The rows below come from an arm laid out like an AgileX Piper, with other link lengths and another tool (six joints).
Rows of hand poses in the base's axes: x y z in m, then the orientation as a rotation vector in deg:
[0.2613, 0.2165, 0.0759, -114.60, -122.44, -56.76]
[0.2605, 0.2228, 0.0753, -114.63, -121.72, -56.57]
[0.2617, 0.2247, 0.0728, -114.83, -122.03, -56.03]
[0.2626, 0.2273, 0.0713, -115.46, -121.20, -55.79]
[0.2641, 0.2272, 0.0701, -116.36, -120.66, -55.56]
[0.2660, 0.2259, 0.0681, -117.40, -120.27, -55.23]
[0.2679, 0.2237, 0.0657, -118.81, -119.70, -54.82]
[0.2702, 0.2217, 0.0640, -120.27, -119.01, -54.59]
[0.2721, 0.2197, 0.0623, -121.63, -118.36, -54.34]
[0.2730, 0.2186, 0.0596, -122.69, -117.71, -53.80]
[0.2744, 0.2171, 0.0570, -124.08, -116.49, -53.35]
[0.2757, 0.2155, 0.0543, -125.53, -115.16, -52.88]
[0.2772, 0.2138, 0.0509, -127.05, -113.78, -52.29]
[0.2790, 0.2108, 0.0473, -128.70, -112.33, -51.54]
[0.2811, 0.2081, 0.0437, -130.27, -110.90, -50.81]
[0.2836, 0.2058, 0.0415, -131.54, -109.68, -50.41]
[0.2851, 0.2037, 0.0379, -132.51, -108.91, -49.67]
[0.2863, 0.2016, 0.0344, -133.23, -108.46, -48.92]
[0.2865, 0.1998, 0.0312, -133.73, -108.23, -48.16]
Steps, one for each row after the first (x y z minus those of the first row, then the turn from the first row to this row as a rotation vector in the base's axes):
[-0.0008, 0.0063, -0.0006, 0.41, 0.46, -0.14]
[0.0004, 0.0082, -0.0031, -0.01, 0.61, -0.15]
[0.0013, 0.0108, -0.0046, 0.19, 1.02, -0.70]
[0.0028, 0.0107, -0.0058, 0.09, 1.21, -1.37]
[0.0047, 0.0094, -0.0078, -0.19, 1.35, -2.09]
[0.0066, 0.0072, -0.0102, -0.55, 1.53, -3.09]
[0.0089, 0.0052, -0.0119, -0.82, 1.63, -4.15]
[0.0108, 0.0032, -0.0136, -1.09, 1.74, -5.15]
[0.0117, 0.0021, -0.0163, -1.29, 2.10, -5.92]
[0.0131, 0.0006, -0.0189, -1.28, 2.58, -7.05]
[0.0144, -0.0010, -0.0216, -1.25, 3.09, -8.24]
[0.0159, -0.0027, -0.0250, -1.26, 3.66, -9.49]
[0.0177, -0.0057, -0.0286, -1.35, 4.30, -10.83]
[0.0198, -0.0084, -0.0322, -1.43, 4.93, -12.12]
[0.0223, -0.0107, -0.0344, -1.42, 5.34, -13.21]
[0.0238, -0.0128, -0.0380, -1.63, 5.83, -13.97]
[0.0250, -0.0149, -0.0415, -1.92, 6.26, -14.48]
[0.0252, -0.0167, -0.0447, -2.24, 6.67, -14.79]

